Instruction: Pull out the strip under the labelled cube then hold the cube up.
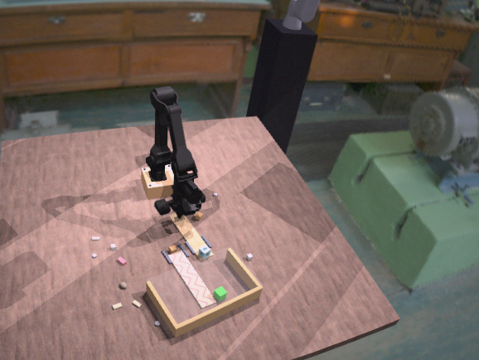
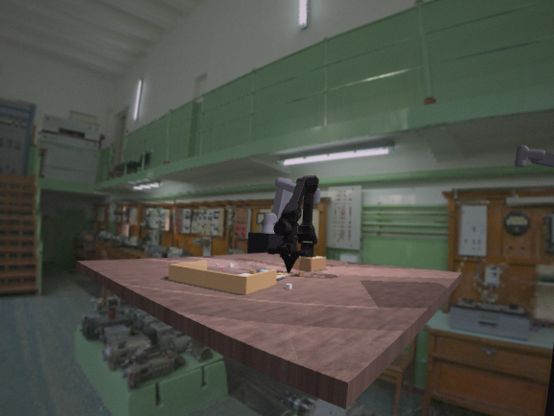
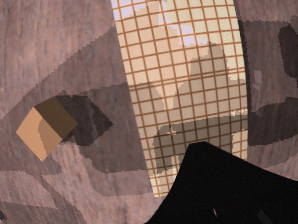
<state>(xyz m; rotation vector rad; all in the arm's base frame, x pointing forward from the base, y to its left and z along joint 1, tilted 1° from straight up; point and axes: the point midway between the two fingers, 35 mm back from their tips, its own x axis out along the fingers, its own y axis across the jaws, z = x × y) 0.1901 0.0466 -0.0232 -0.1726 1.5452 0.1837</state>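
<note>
Now: the tan grid-patterned strip 9 cm ahead of my gripper tip and 2 cm to the left of it. Also, from my gripper tip: labelled cube 19 cm ahead, 4 cm to the left, 2 cm above.
</note>
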